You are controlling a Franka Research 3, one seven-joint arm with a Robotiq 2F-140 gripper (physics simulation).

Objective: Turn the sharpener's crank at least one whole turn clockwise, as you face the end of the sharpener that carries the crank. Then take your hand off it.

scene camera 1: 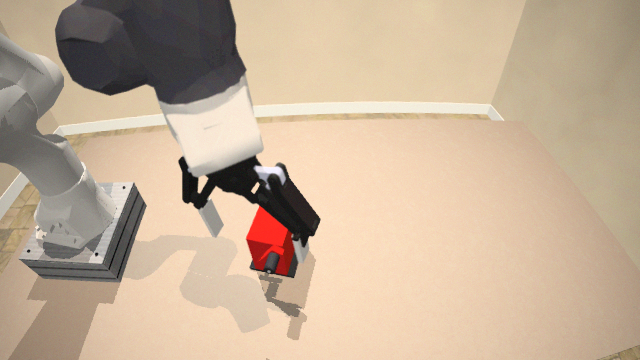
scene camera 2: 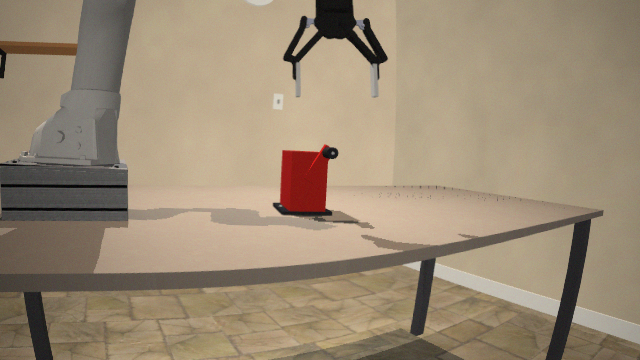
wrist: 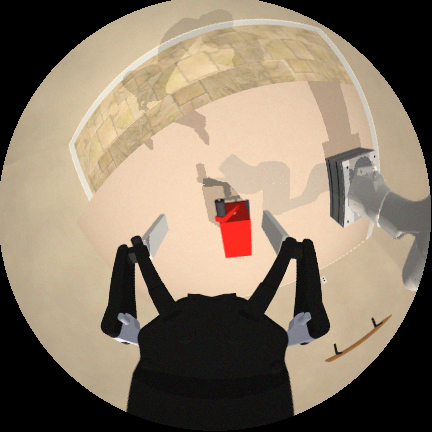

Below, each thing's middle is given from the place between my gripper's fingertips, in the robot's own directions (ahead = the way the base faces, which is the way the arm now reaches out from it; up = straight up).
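Red sharpener (scene camera 2: 298, 196): my hand 16 cm above it, 11 cm to the right of it, 1 cm short of it.
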